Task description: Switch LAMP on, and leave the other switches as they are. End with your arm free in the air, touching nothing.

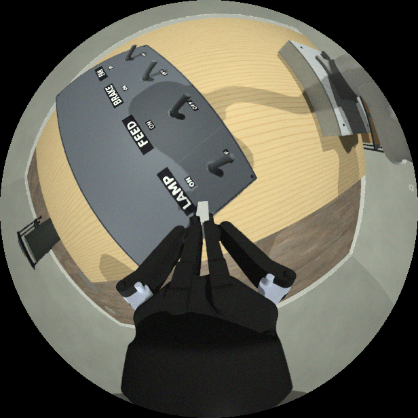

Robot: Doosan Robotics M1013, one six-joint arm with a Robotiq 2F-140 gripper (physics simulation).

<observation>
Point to a dark grey switch panel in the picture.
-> At 142,168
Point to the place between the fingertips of my gripper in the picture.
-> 203,208
</observation>
